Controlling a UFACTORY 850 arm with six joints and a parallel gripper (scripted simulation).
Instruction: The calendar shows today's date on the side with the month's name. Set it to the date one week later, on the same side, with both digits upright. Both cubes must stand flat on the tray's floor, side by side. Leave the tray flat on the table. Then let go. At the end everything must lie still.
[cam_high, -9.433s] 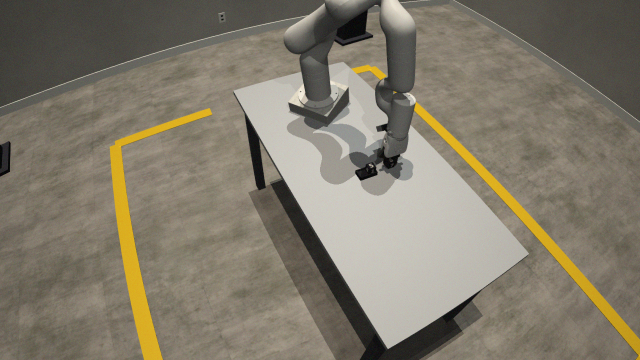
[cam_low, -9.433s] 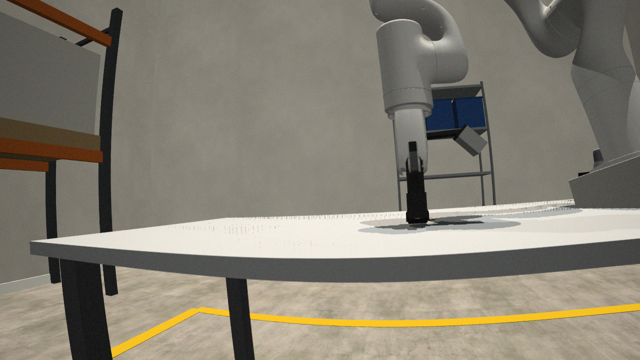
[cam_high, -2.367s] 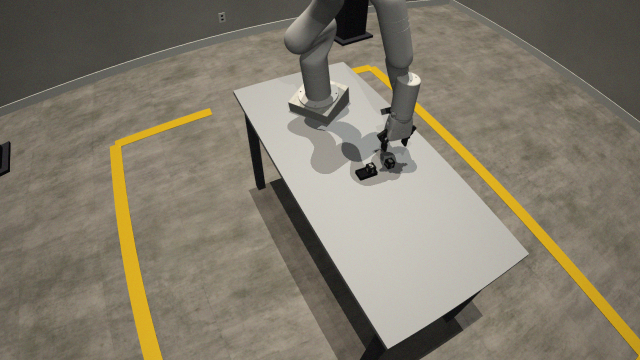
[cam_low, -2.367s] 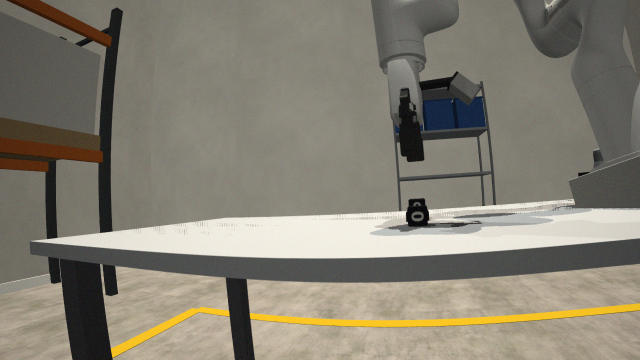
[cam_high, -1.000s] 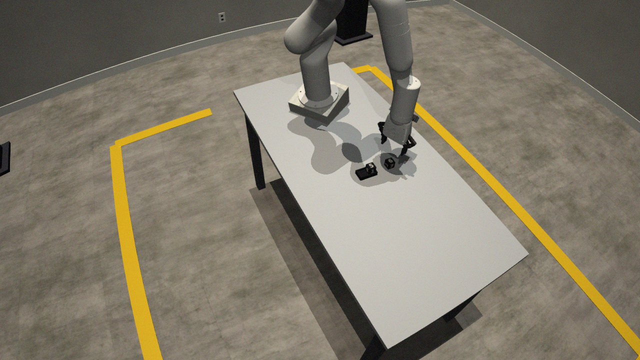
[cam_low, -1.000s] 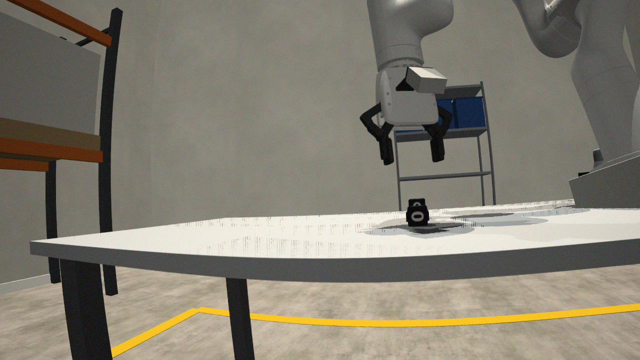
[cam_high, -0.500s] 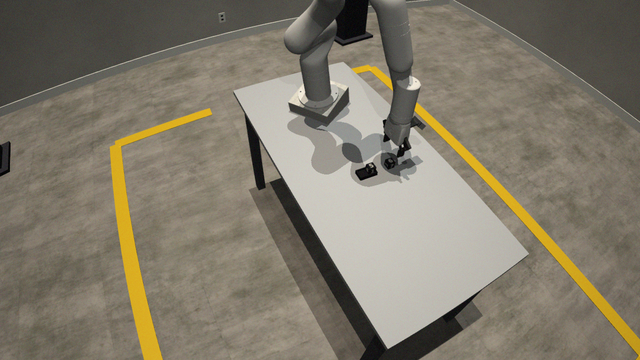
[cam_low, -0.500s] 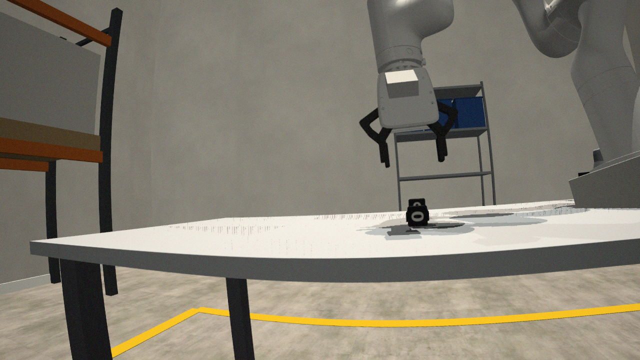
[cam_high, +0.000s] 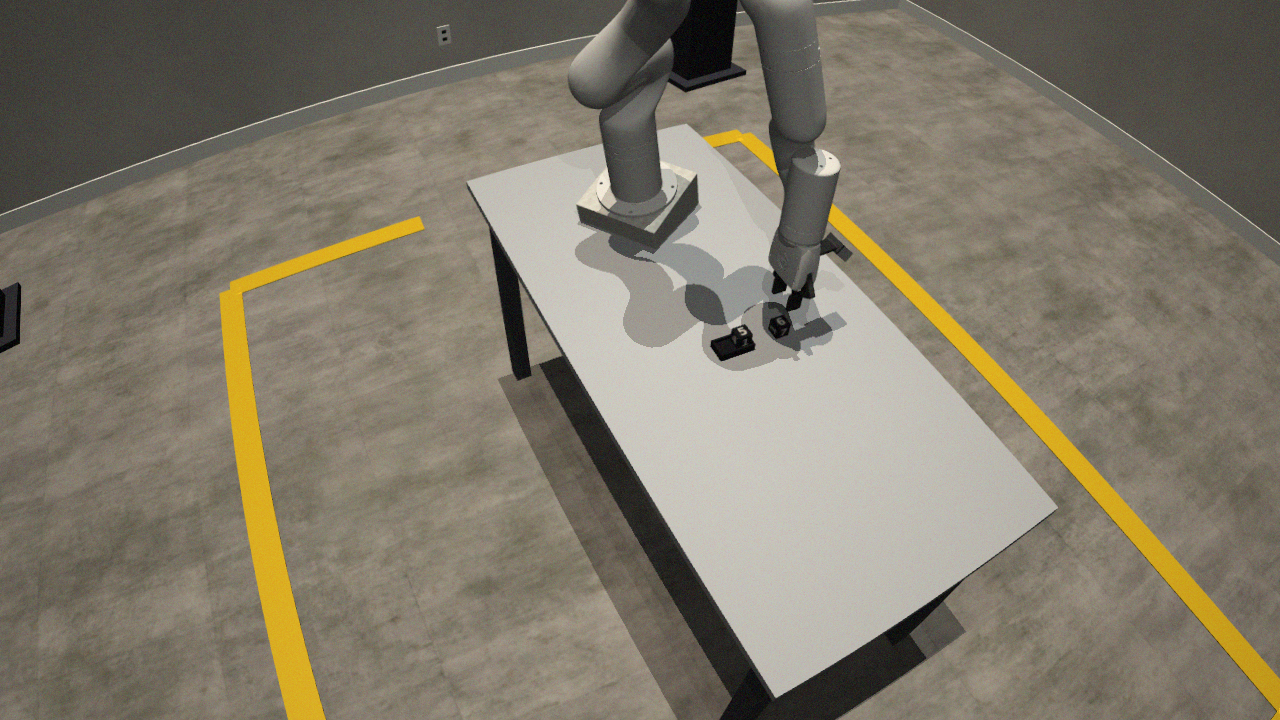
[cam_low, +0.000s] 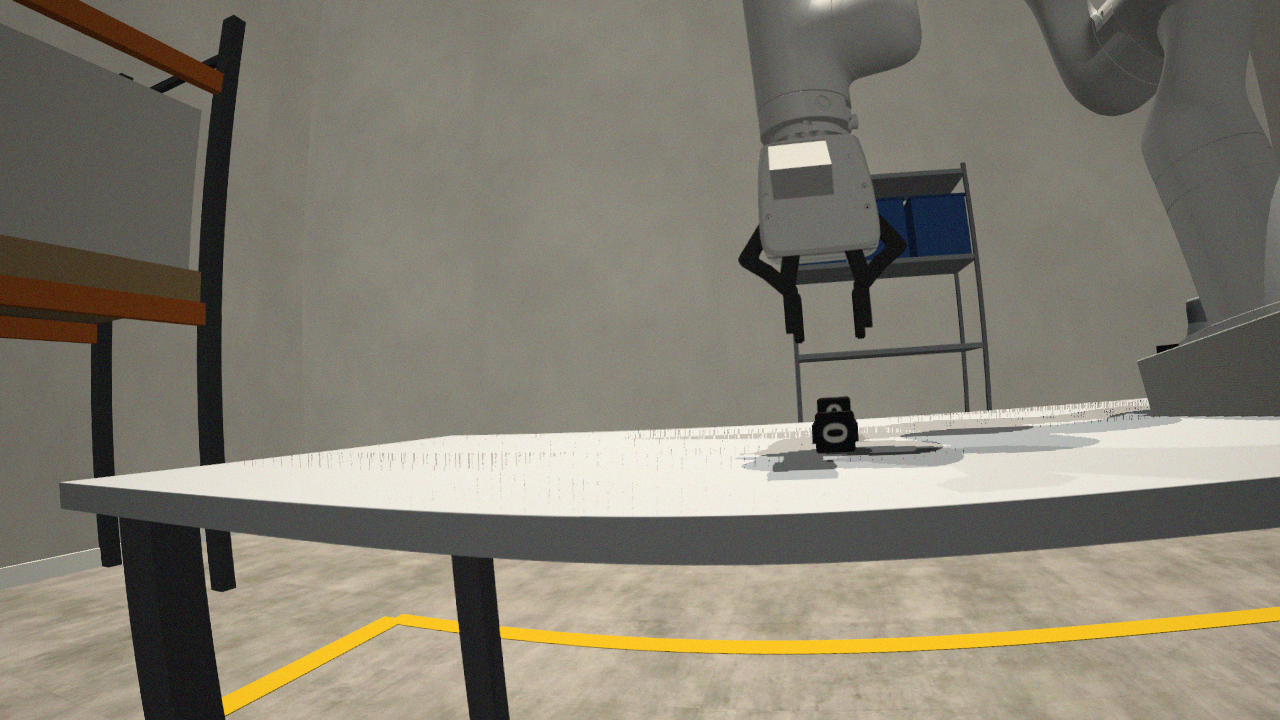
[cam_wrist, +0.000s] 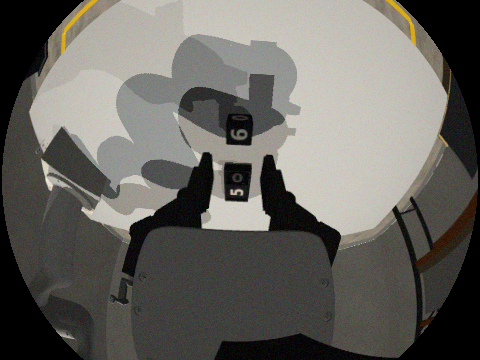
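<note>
Now: the black cube 9 cm below my hand. Round my hand: black tray (11 cm to the right, 10 cm below, 2 cm behind).
</note>
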